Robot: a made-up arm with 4 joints.
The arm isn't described. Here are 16 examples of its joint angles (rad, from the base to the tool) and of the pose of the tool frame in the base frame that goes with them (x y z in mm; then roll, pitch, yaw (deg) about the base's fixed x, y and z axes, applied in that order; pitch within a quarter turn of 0, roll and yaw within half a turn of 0).
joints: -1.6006 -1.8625 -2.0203 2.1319
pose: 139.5 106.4 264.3 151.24 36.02 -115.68
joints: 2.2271 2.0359 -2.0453 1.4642
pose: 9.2 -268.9 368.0 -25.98 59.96 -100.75
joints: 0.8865 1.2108 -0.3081 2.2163
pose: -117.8 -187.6 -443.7 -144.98 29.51 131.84
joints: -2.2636 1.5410 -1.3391 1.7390
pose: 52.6 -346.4 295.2 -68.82 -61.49 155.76
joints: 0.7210 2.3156 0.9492 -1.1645
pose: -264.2 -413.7 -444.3 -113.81 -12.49 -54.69
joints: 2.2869 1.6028 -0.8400 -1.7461
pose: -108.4 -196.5 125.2 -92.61 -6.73 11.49
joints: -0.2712 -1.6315 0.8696 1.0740
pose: 127.8 191.6 -588.8 -78.52 22.00 33.85
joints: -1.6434 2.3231 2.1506 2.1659
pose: 691.8 -20.9 -140.2 -159.98 8.93 116.68
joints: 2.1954 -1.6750 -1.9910 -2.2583
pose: -407.7 -33.1 -90.7 -73.79 26.01 -141.64
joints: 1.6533 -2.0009 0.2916 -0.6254
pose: -320.4 -3.9 396.2 96.16 -26.30 48.05
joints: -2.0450 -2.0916 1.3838 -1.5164
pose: 702.6 -96.2 303.8 37.61 59.99 -61.87
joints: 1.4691 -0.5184 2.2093 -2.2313
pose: -754.5 -237.0 -177.5 -38.22 -52.65 156.00
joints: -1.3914 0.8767 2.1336 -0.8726
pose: 845.9 -312.8 91.2 -103.41 -55.25 -8.04
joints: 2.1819 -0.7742 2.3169 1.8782
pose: -788.4 -208.7 74.2 177.67 36.50 -62.34
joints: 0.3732 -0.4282 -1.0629 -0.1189
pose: 310.3 -60.0 -140.8 68.05 16.94 19.42
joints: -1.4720 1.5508 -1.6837 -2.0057
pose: 144.3 -177.5 -128.1 -2.00 66.21 88.30
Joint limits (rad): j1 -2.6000..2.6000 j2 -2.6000..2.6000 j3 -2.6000..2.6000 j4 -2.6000..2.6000
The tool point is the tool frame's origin. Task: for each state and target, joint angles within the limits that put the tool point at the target. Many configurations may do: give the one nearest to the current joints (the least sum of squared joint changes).
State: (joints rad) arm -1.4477 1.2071 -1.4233 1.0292
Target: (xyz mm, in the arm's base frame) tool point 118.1 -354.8 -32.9
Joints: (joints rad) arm -1.3428 1.8450 -1.7114 1.3972
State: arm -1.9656 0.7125 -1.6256 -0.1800
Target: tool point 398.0 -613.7 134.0
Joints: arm -1.8580 0.8353 -2.4258 -0.3390
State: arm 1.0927 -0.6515 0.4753 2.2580
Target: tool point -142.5 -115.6 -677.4
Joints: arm 0.4311 -0.0465 1.1250 2.5294
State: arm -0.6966 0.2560 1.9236 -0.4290
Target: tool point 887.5 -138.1 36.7
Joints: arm -1.0950 -0.1700 2.0759 -0.3274
